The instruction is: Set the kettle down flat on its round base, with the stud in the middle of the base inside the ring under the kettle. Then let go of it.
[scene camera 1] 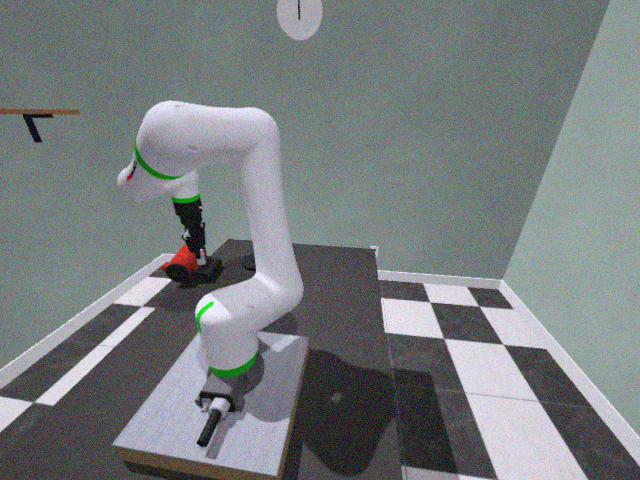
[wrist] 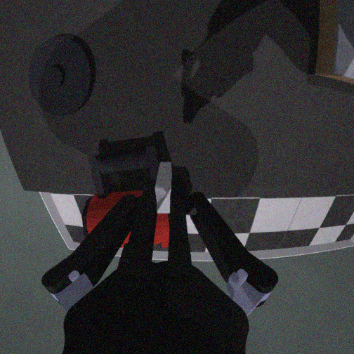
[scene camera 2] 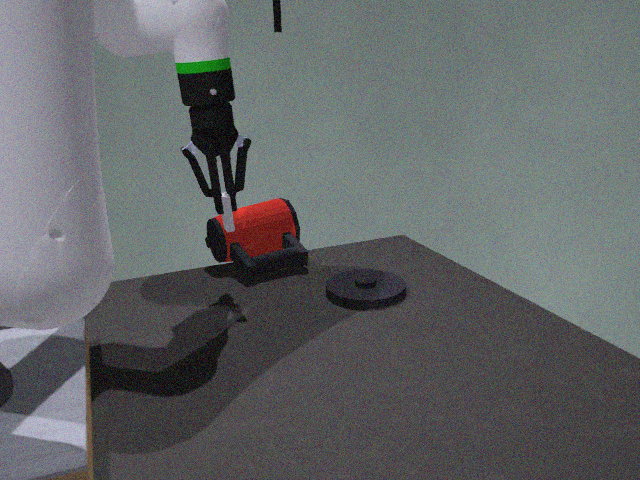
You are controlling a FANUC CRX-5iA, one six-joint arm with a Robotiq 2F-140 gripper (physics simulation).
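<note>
The red kettle [scene camera 1: 180, 256] [scene camera 2: 266, 227] [wrist: 103, 212] lies on its side near the table's edge, its black handle [scene camera 2: 276, 259] [wrist: 125, 162] turned toward the base. The round black base [scene camera 1: 248, 262] [scene camera 2: 338, 292] [wrist: 77, 95] lies flat, apart from the kettle, to its right in scene camera 2. The stud [scene camera 2: 366, 282] [wrist: 59, 75] stands bare in its middle. My gripper [scene camera 1: 201, 257] [scene camera 2: 228, 219] [wrist: 165, 172] is shut and empty, pointing down. Its tips are close beside the kettle's body, near one black end; whether they touch it is unclear. The ring under the kettle cannot be made out.
The dark table [scene camera 1: 336, 289] [scene camera 2: 413, 387] [wrist: 220, 165] carries the kettle and the base. The arm stands on a pale board [scene camera 1: 165, 413] on the table. Shadows of the arm fall near the kettle. A checkered floor [scene camera 1: 485, 413] [wrist: 280, 215] lies beyond the table edge.
</note>
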